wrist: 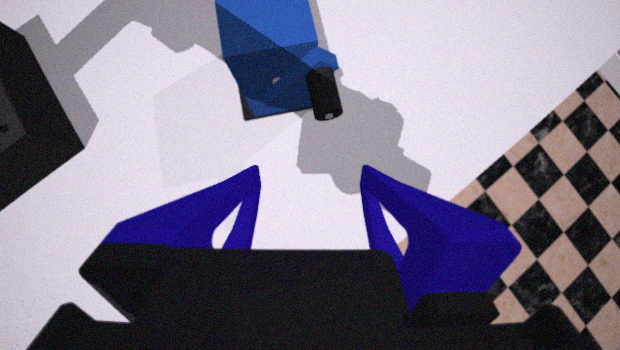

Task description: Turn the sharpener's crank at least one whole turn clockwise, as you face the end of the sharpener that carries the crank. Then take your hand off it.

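Places are measured from the arm's base along level axes (x ahead, y left, z up), in centimetres.
Pixels of known places: gripper, fingertip midpoint: (310,174).
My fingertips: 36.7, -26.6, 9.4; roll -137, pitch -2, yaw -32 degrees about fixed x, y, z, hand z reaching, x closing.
Observation:
Behind a point stands the place of what it marks, as x, y, z.
The blue sharpener (270,30) @[40.3, -15.0, 6.2] is at the upper middle of the view, with its crank end facing the gripper and its top edge cut off by the frame. The crank's black handle (324,95) @[40.9, -21.9, 6.4] sticks out at the right side of that end, and a bit of the blue crank arm (321,58) shows behind it. My gripper (310,174) @[36.7, -26.6, 9.4] is open and empty. Its two dark blue fingers stand apart below the handle in the view and do not touch it.
A black box-like object (45,120) @[14.6, -3.4, -2.7] is at the left edge. A black and pink checkered floor (565,200) shows at the right, beyond the edge of the white table (450,75) @[62.2, -23.4, -6.6]. Grey shadows lie on the table around the sharpener.

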